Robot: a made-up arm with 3 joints.
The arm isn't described. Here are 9 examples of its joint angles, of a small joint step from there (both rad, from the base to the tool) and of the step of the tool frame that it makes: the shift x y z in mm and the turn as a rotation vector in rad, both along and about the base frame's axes.
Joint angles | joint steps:
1: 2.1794 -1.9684 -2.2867 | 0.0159 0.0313 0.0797
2: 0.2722 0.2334 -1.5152 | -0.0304 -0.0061 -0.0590
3: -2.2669 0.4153 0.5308 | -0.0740 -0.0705 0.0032
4: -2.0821 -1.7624 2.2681 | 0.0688 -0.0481 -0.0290
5: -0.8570 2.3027 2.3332 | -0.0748 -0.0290 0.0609
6: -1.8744 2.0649 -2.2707 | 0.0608 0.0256 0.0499
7: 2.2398 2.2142 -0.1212 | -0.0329 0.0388 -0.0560
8: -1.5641 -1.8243 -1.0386 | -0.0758 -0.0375 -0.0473
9: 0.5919 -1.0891 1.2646 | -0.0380 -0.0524 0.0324
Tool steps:
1: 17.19 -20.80 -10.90 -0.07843 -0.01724 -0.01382
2: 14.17 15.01 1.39 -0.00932 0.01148 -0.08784
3: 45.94 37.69 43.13 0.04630 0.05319 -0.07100
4: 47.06 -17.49 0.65 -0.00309 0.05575 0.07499
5: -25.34 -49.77 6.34 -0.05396 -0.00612 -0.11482
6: 5.57 2.48 6.02 -0.04892 -0.01287 0.03656
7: -9.93 -9.76 25.72 -0.05863 0.00401 0.00157
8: 21.56 -5.10 -15.12 -0.04438 0.03890 -0.06306
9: -25.27 29.54 15.67 -0.05980 -0.00395 -0.02373
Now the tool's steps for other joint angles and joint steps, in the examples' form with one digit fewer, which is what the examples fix.
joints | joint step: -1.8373 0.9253 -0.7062 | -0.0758 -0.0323 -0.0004
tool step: 32.6 16.8 5.0 0.0100 0.0307 -0.0760
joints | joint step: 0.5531 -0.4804 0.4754 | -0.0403 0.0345 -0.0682
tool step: -51.0 -5.1 -27.7 0.0452 -0.0087 -0.1013
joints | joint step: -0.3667 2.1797 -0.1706 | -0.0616 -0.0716 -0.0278
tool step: -3.7 -3.5 -2.6 -0.0570 0.0493 -0.0465
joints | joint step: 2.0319 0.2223 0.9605 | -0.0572 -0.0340 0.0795
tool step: 13.4 -18.7 23.0 0.0290 -0.0241 0.0206
